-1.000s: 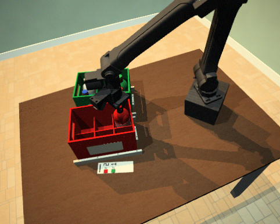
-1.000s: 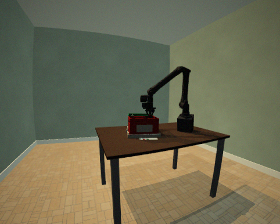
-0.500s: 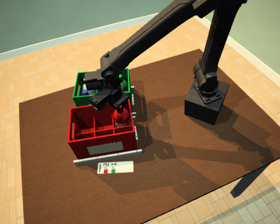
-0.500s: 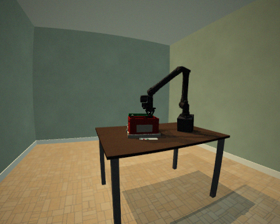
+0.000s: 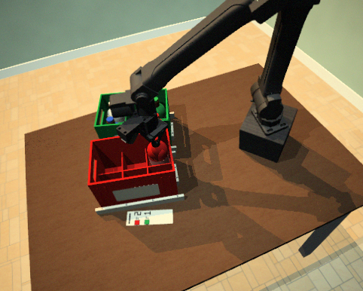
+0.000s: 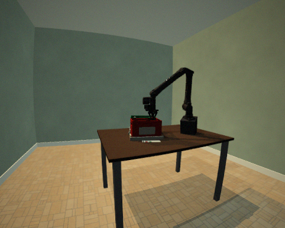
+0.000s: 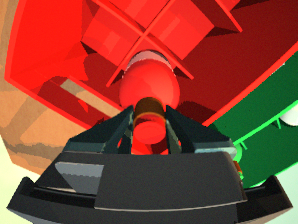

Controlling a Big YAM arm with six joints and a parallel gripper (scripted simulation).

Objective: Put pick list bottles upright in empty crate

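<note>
My gripper is now 6 cm above the red bottle and 1 cm past it. Also, from my hand: blue-capped bottle: 18 cm to the right, 13 cm ahead, 9 cm below; red crate: 9 cm below, 9 cm ahead, 3 cm to the left; green crate: 20 cm to the right, 9 cm below, 3 cm ahead.
</note>
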